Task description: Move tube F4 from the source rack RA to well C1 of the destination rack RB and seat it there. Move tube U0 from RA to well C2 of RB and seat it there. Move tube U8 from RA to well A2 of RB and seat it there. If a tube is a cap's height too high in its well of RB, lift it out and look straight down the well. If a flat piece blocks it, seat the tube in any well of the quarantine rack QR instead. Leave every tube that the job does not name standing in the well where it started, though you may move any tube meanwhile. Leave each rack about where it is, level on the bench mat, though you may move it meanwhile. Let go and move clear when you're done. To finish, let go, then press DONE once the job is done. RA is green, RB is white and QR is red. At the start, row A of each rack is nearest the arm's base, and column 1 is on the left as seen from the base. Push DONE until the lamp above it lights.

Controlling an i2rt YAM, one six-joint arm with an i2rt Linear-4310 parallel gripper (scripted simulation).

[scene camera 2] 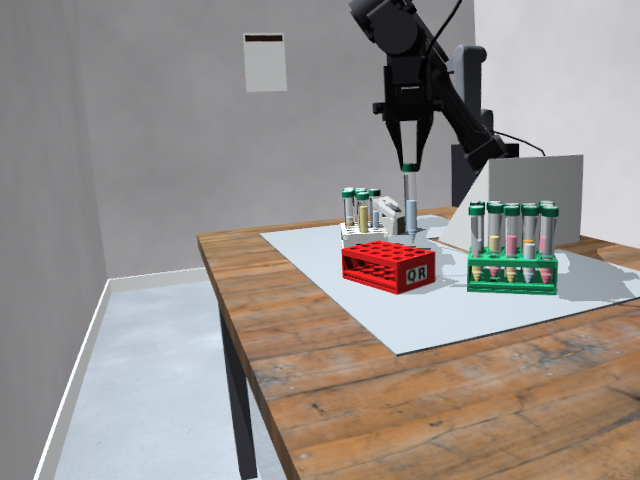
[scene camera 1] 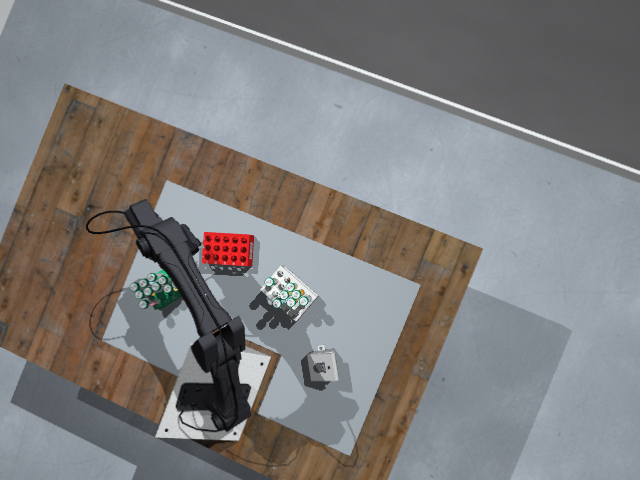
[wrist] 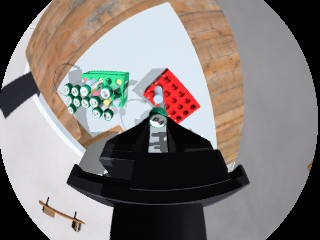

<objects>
A red rack QR shows in scene camera 2, in scene camera 1 and in the wrist view (pixel 172 86). The same spot on the red rack QR: (scene camera 2: pixel 412 268) is (scene camera 1: pixel 206 246).
</objects>
